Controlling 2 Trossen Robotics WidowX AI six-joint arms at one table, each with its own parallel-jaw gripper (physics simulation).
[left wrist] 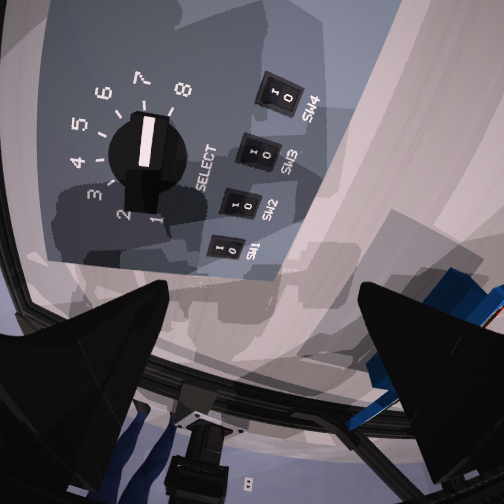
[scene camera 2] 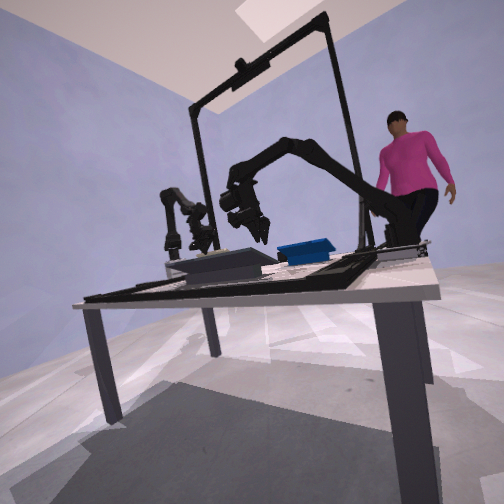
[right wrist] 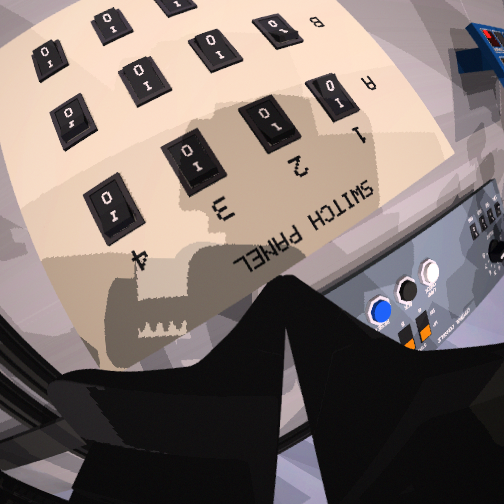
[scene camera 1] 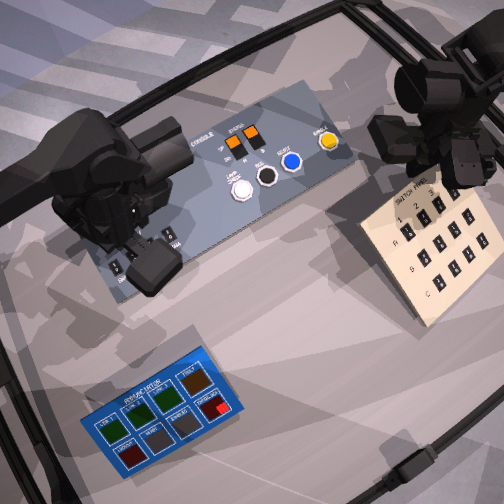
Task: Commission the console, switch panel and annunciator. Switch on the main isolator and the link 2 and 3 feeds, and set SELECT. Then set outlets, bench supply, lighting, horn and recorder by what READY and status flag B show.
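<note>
The grey console [scene camera 1: 235, 180] lies at the back centre. In the left wrist view its SELECT knob [left wrist: 147, 155] points at 7, beside rocker switches SW1 [left wrist: 227, 247], SW2 [left wrist: 239, 204], SW3 [left wrist: 259, 154] and SW4 [left wrist: 281, 93]. My left gripper [left wrist: 260, 380] [scene camera 1: 145, 255] is open above the console's left end. The cream switch panel [scene camera 1: 437, 247] lies at right; its rockers show in the right wrist view [right wrist: 190, 150]. My right gripper [right wrist: 285, 330] is shut and empty above the panel's top edge. The blue annunciator [scene camera 1: 165, 412] has one red lamp lit [scene camera 1: 221, 408].
The console carries two orange indicators [scene camera 1: 241, 141], white [scene camera 1: 242, 189], black [scene camera 1: 267, 176], blue [scene camera 1: 292, 162] and yellow [scene camera 1: 326, 140] buttons. A black frame [scene camera 1: 420, 455] rims the table. A person in pink [scene camera 2: 408, 175] stands behind the table.
</note>
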